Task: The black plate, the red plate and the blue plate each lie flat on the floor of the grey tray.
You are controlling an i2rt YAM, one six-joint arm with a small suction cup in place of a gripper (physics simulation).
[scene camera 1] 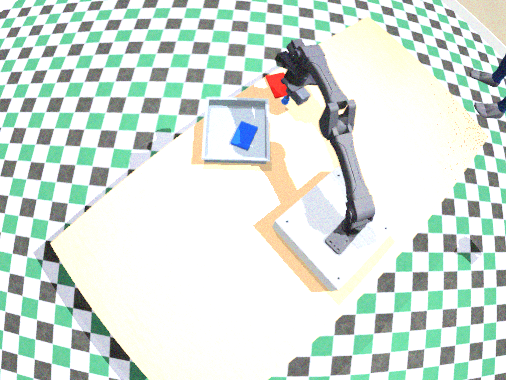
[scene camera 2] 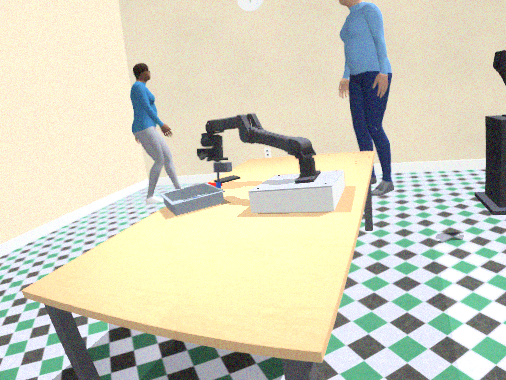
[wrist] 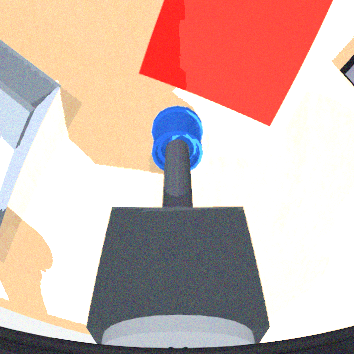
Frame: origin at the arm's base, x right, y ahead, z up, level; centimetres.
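Where they show: hand, tool point: (scene camera 1: 284, 101) (scene camera 2: 218, 187) (wrist: 176, 128); arm's base, link origin: (scene camera 1: 350, 227) (scene camera 2: 308, 177).
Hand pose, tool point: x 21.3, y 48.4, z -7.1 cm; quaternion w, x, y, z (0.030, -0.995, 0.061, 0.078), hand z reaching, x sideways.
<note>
Things, the pixels of their top centre, and the offset from my tool point. "*": a spot on its surface instead. Level surfaces: height alone.
- grey tray, top centre: (scene camera 1: 236, 126) (scene camera 2: 190, 192) dx -22.6, dy +2.7, dz +4.6 cm
- blue plate, top centre: (scene camera 1: 244, 134) dx -21.4, dy -0.2, dz +0.9 cm
- red plate, top centre: (wrist: 245, 4) (scene camera 1: 279, 84) (scene camera 2: 209, 184) dx +4.2, dy +6.7, dz +0.6 cm
- dark flat piece, top centre: (scene camera 2: 226, 178) dx +16.6, dy +2.4, dz +0.5 cm
- dark-edged corner, surface spot: (wrist: 347, 67) * dx +9.7, dy +3.6, dz +0.2 cm
- table, surface height: dz -0.5 cm
The grey tray (scene camera 1: 205, 131) (scene camera 2: 197, 203) (wrist: 26, 145) stands on the table. The blue plate (scene camera 1: 244, 135) lies on its floor. The red plate (scene camera 1: 276, 85) (scene camera 2: 212, 184) (wrist: 235, 45) lies on the table outside the tray, near the table's edge. A dark flat piece (scene camera 2: 229, 178), seemingly the black plate, shows beside the arm's tip; a dark-edged corner (wrist: 347, 67) shows at the wrist view's right edge. The black plate is hidden by the arm in scene camera 1. My suction cup (scene camera 1: 285, 100) (scene camera 2: 218, 185) (wrist: 177, 137) is blue, holds no plate, and is beside the red plate's edge, between it and the tray.
The arm's white base box (scene camera 1: 320, 235) (scene camera 2: 295, 199) stands on the table (scene camera 1: 165, 260) (scene camera 2: 200, 265), on the other side of the tray from the table's near edge. Two people (scene camera 2: 147, 120) (scene camera 2: 367, 75) stand beyond the table. A black pedestal (scene camera 2: 496, 160) stands at the right.
</note>
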